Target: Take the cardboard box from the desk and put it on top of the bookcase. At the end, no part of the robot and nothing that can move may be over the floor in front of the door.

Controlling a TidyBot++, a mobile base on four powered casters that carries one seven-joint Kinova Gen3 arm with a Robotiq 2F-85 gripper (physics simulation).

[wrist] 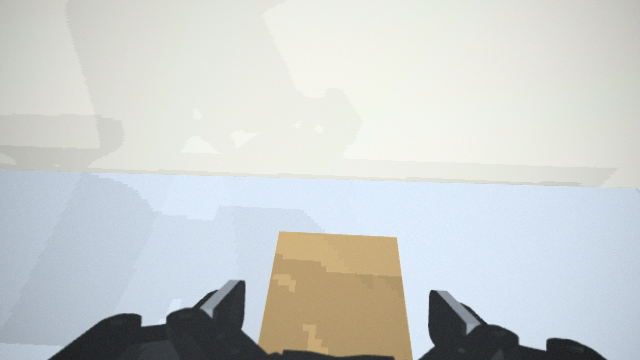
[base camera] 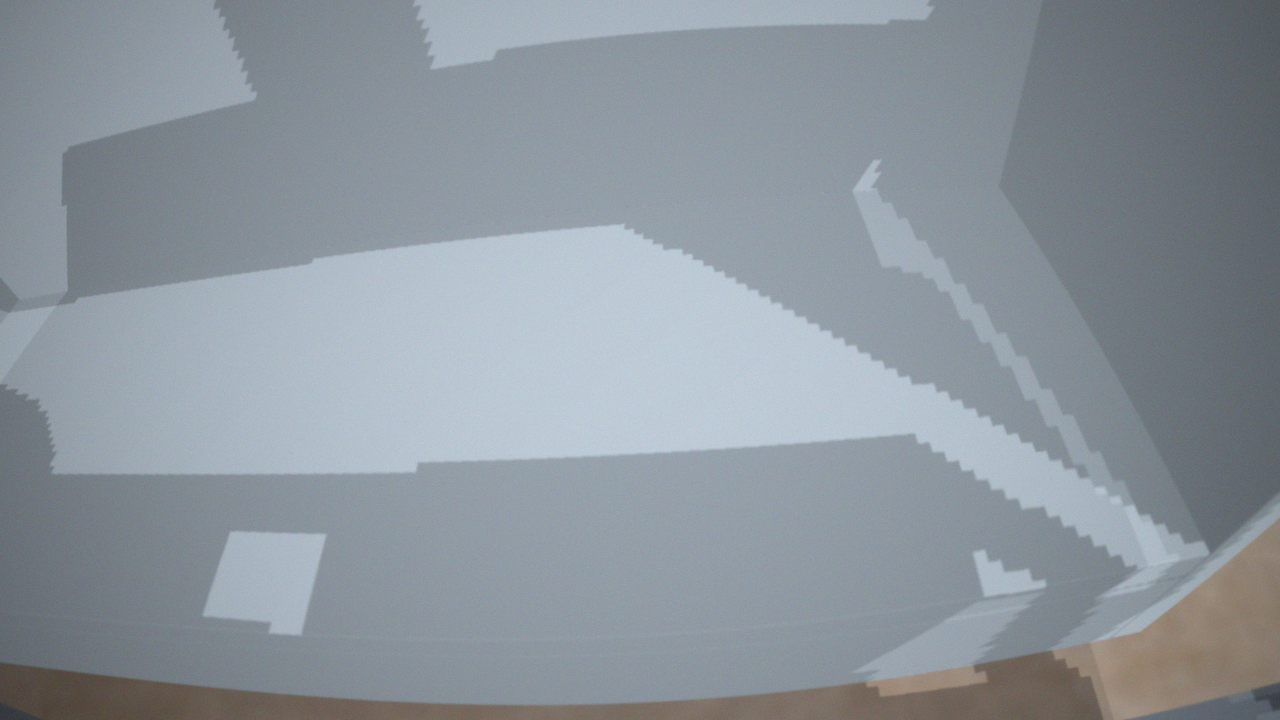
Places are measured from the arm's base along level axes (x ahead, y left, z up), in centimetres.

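Pixels of known places: gripper, between the fingertips: (wrist: 335,305).
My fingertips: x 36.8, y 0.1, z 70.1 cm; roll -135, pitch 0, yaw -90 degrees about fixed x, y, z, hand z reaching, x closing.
Note:
Behind a point stands the place of what it marks.
The cardboard box (wrist: 336,320) @[x 35.6, y 0.1, z 71.4 cm] shows at the bottom middle of the wrist view, on a pale blue top surface (wrist: 520,240) @[x 43.5, y -12.3, z 66.4 cm] that looks like the bookcase top. My gripper (wrist: 335,305) @[x 36.8, y 0.1, z 70.1 cm] is open, with one finger on each side of the box and a gap on both sides. The near end of the box is hidden behind the gripper's body. In the base view a large pale blue-grey panel (base camera: 447,358) @[x 35.7, y 11.1, z -29.6 cm], likely the bookcase, fills most of the picture. The desk and the door cannot be made out.
A cream wall (wrist: 475,90) @[x 52.5, y -9.9, z 72.4 cm] stands behind the far edge of the blue surface, with shadows on it. In the base view a brown floor (base camera: 1208,617) @[x 20.9, y -29.4, z -39.6 cm] shows along the bottom and at the lower right. A darker grey surface (base camera: 1163,179) @[x 33.9, y -22.7, z -20.0 cm] stands at the right.

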